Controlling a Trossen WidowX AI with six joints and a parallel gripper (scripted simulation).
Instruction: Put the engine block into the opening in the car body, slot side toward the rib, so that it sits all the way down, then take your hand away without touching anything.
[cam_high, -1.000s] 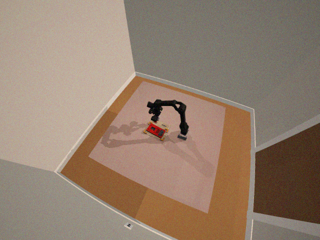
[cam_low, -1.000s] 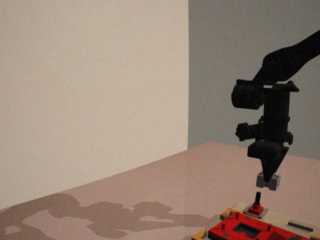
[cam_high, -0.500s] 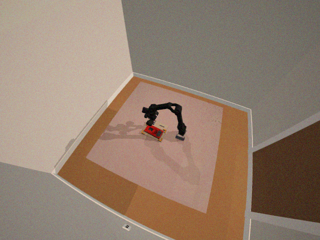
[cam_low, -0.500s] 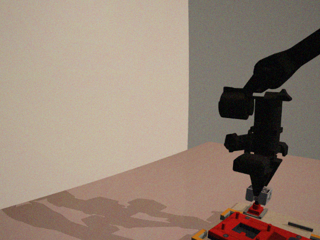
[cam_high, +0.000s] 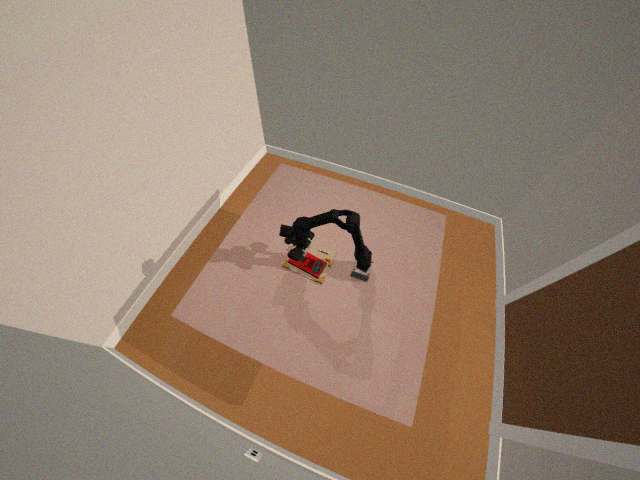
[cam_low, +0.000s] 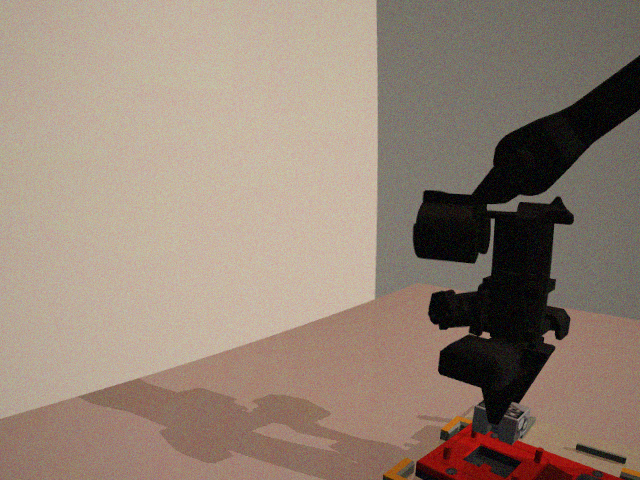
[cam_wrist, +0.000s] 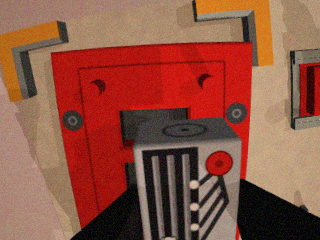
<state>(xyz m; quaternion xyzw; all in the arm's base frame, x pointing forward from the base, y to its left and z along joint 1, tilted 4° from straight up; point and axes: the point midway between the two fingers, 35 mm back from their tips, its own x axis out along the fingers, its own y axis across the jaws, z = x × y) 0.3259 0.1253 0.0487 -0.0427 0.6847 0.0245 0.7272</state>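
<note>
Now: gripper tip 4 cm short of the black upright peg, 10 cm to the left of it and 4 cm above it. The rest, counted from my gripper tip: grey engine block: 1 cm below.
</note>
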